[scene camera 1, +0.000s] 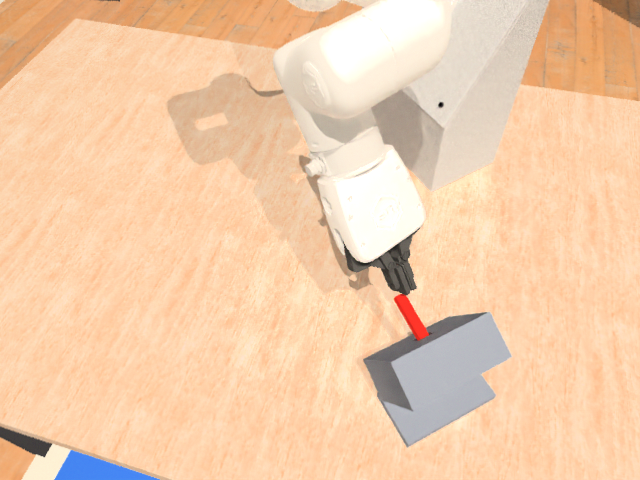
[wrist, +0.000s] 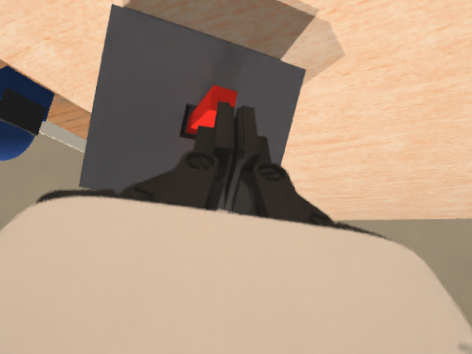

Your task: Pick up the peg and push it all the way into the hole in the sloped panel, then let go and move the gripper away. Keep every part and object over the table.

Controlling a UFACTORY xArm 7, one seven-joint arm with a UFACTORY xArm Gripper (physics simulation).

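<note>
The red peg stands partly in the hole of the grey sloped panel, with a long part sticking out toward the gripper. Dark gaps show beside the peg at the hole's edge in the wrist view. My gripper is shut and empty. Its fingertips are close to the peg's outer end, and in the wrist view they cover part of the peg. Whether they touch it cannot be told. The peg's inner end is hidden inside the panel.
The panel stands on the wooden table, whose front edge runs along the lower left in the scene view. A large pale grey block stands behind the arm. A blue object shows at the left of the wrist view.
</note>
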